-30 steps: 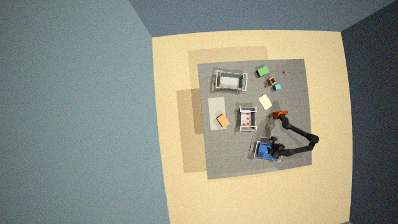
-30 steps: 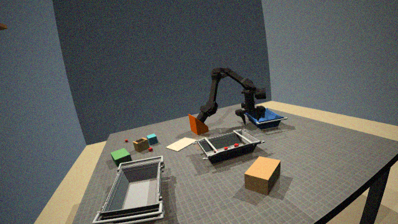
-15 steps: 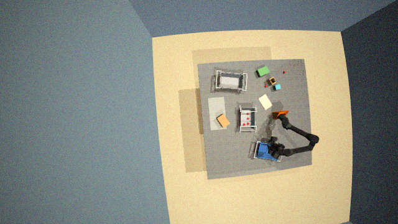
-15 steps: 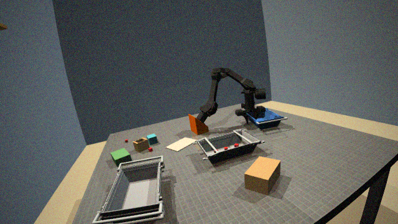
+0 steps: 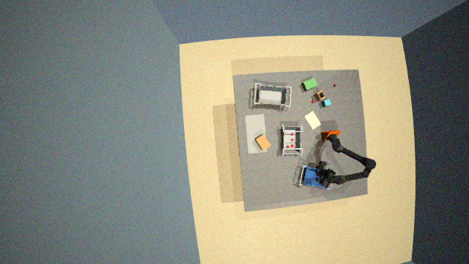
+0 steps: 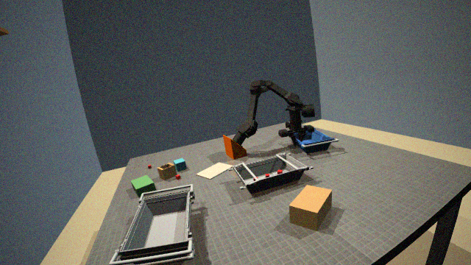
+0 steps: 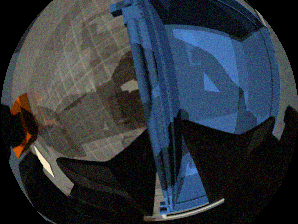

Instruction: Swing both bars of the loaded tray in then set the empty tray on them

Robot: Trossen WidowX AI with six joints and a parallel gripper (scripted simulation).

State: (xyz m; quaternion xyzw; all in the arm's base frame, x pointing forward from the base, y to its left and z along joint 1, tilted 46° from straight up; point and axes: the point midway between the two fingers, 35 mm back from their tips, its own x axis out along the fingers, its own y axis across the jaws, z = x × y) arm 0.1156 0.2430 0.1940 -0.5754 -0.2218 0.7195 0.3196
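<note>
Right now my gripper tip is 70 mm to the right of the blue tray, 30 mm below it and 20 mm short of it. Also, from my gripper tip: cream card: 470 mm to the right, 20 mm ahead, 10 mm below; cyan cube: 630 mm to the right, 110 mm behind, 10 mm above; small brown box: 690 mm to the right, 50 mm behind.
</note>
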